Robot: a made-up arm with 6 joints.
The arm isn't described. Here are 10 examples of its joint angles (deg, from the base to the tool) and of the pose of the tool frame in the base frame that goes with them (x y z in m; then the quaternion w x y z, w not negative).
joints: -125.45 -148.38 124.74 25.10 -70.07 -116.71
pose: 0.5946 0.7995 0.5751 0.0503 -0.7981 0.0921 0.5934
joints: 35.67 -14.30 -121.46 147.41 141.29 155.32
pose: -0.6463 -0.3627 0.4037 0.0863 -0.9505 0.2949 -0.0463
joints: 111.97 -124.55 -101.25 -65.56 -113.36 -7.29
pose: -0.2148 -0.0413 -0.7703 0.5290 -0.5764 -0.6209 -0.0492
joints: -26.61 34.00 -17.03 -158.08 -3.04 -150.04
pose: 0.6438 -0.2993 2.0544 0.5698 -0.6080 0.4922 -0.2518
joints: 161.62 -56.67 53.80 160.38 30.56 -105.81
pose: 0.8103 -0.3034 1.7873 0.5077 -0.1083 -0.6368 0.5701
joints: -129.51 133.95 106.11 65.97 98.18 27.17
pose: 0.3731 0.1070 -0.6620 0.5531 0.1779 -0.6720 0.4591
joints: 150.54 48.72 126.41 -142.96 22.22 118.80
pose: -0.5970 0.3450 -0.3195 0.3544 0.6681 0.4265 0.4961
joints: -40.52 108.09 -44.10 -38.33 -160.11 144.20
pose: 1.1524 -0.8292 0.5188 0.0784 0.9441 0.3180 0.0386
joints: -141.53 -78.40 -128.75 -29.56 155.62 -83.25
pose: 0.4126 0.2157 -0.3046 0.4221 -0.5761 -0.1161 0.6903
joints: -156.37 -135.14 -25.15 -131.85 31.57 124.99
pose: 0.7734 0.3680 -1.3399 0.2031 0.4416 0.5371 0.6894
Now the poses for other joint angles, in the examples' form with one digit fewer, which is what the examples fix.
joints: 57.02 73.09 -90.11 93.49 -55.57 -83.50
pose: 0.272 0.229 1.592 0.806 -0.432 0.352 0.200
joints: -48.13 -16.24 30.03 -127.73 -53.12 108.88
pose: 0.202 0.045 2.060 0.200 0.500 -0.692 0.481
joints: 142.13 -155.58 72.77 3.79 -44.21 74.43
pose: 1.113 -0.900 -0.406 0.741 0.497 -0.421 0.162
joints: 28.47 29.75 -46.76 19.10 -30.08 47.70
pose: -0.085 -0.015 2.011 0.821 -0.476 -0.258 -0.181
